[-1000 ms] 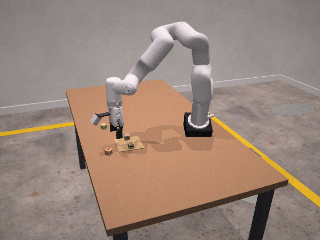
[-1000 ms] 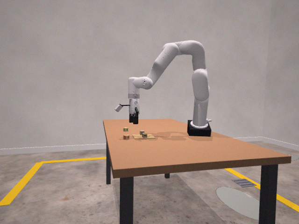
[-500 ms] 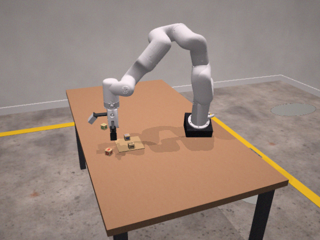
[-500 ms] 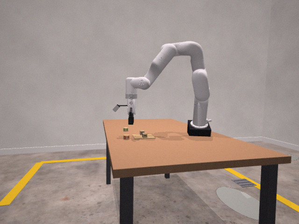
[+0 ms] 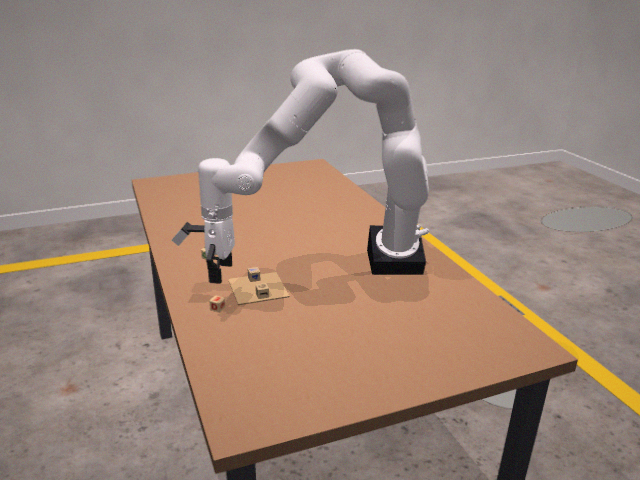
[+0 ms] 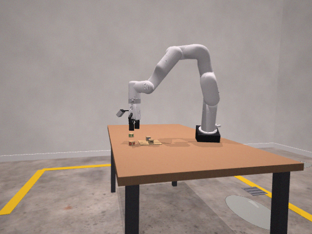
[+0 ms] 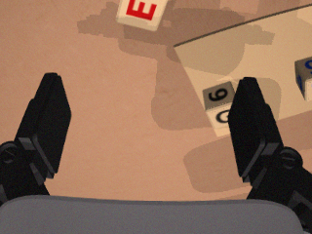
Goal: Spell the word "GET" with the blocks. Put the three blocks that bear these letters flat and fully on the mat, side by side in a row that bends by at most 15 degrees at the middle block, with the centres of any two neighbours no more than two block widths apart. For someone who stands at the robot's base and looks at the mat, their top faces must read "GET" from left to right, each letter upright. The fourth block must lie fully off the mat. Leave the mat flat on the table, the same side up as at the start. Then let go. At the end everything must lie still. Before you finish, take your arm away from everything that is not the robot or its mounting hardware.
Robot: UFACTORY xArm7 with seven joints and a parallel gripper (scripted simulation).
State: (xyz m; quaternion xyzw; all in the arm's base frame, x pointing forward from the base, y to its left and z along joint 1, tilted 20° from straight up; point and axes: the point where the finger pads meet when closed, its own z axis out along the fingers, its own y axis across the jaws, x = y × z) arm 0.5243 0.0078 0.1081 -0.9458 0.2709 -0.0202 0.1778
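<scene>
The red-lettered block is 9 cm below my hand and 2 cm ahead of it. The rest, counted from my hand: green-lettered block 29 cm to the right, 9 cm below, 3 cm behind; then black-lettered block 11 cm behind, 9 cm below, 1 cm to the right; then tan mat 11 cm below, 11 cm behind, 6 cm to the right.
</scene>
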